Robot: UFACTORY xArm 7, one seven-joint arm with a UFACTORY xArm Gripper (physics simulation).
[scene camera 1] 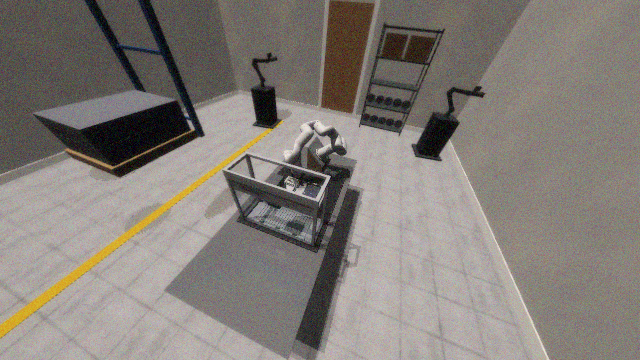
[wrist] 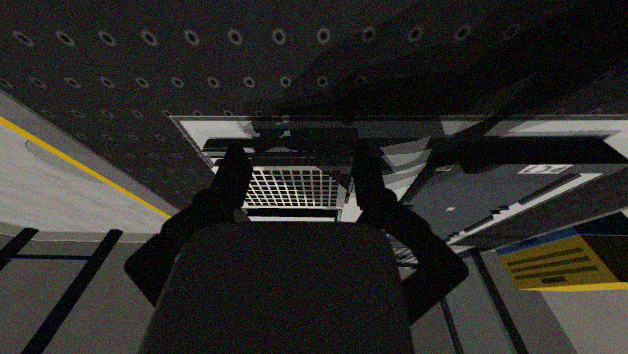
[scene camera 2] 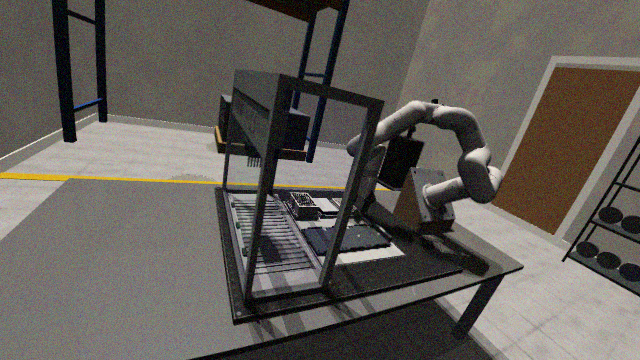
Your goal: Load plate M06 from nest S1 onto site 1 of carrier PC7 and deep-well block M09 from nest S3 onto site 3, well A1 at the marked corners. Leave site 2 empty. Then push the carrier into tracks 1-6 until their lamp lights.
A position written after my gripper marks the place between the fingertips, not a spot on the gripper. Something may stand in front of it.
Note:
My gripper (wrist: 300,154) is open and holds nothing. Also in view: a dark carrier plate (scene camera 2: 360,236).
The dark carrier plate is seen too in the wrist view (wrist: 457,191).

